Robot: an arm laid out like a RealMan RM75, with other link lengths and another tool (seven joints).
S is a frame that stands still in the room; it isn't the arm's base.
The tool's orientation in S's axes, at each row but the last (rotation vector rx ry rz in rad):
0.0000 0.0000 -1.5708
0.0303 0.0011 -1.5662
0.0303 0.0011 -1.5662
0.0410 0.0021 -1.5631
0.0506 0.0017 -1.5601
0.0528 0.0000 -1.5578
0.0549 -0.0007 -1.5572
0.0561 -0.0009 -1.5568
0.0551 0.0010 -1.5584
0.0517 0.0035 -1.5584
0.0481 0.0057 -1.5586
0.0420 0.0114 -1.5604
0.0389 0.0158 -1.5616
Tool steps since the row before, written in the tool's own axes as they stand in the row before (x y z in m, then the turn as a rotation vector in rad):
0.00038 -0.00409 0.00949 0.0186 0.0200 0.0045
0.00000 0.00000 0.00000 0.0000 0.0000 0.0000
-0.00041 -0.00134 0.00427 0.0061 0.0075 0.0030
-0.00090 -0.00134 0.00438 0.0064 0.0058 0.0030
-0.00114 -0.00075 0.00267 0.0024 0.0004 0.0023
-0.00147 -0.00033 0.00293 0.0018 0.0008 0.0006
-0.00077 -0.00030 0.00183 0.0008 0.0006 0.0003
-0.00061 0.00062 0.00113 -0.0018 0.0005 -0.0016
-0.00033 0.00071 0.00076 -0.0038 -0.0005 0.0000
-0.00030 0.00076 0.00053 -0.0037 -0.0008 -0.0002
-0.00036 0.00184 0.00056 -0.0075 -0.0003 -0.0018
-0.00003 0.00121 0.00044 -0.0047 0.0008 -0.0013
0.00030 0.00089 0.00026 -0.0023 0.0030 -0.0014
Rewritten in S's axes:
-0.00409 -0.00038 0.00949 0.0200 -0.0186 0.0045
0.00000 0.00000 0.00000 0.0000 0.0000 0.0000
-0.00142 0.00032 0.00425 0.0075 -0.0061 0.0030
-0.00145 0.00077 0.00437 0.0058 -0.0064 0.0030
-0.00084 0.00104 0.00268 0.0004 -0.0025 0.0022
-0.00045 0.00137 0.00296 0.0008 -0.0018 0.0006
-0.00037 0.00070 0.00184 0.0006 -0.0008 0.0003
0.00057 0.00058 0.00117 0.0005 0.0019 -0.0015
0.00068 0.00031 0.00080 -0.0005 0.0038 0.0001
0.00074 0.00029 0.00056 -0.0008 0.0037 -0.0001
0.00182 0.00036 0.00062 -0.0003 0.0076 -0.0016
0.00120 0.00003 0.00046 0.0008 0.0047 -0.0011
0.00089 -0.00030 0.00026 0.0030 0.0024 -0.0013

